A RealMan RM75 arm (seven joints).
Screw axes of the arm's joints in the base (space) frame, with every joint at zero. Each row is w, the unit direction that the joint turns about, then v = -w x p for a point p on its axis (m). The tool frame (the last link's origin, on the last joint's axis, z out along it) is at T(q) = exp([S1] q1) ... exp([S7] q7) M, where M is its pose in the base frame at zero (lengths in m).
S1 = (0, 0, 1, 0.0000, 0.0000, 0.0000)
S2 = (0, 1, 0, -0.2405, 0.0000, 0.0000)
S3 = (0, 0, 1, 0.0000, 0.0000, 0.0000)
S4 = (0, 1, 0, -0.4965, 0.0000, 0.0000)
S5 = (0, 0, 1, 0.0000, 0.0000, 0.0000)
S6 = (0, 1, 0, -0.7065, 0.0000, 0.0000)
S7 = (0, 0, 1, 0.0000, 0.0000, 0.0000)
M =
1 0 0 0.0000
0 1 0 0.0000
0 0 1 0.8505
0 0 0 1
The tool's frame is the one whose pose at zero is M.
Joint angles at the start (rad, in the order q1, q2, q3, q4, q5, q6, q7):
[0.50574 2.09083 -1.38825 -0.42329 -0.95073 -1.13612 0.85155]
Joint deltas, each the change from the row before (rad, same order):
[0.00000 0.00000 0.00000 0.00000 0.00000 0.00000 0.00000]
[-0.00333 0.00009 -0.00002 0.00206 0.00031 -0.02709 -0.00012]
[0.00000 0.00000 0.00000 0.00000 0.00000 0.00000 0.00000]
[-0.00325 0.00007 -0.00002 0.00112 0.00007 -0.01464 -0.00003]
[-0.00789 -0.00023 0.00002 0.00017 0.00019 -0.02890 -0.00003]
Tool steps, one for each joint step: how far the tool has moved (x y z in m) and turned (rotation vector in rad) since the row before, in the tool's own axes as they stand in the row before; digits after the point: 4 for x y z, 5 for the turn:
[0.0000 0.0000 0.0000 0.00000 0.00000 0.00000]
[-0.0012 0.0031 -0.0013 -0.01751 -0.01547 0.00363]
[0.0000 0.0000 0.0000 0.00000 0.00000 0.00000]
[-0.0002 0.0018 -0.0012 -0.00850 -0.00776 0.00286]
[-0.0007 0.0033 -0.0027 -0.01592 -0.01599 0.00474]

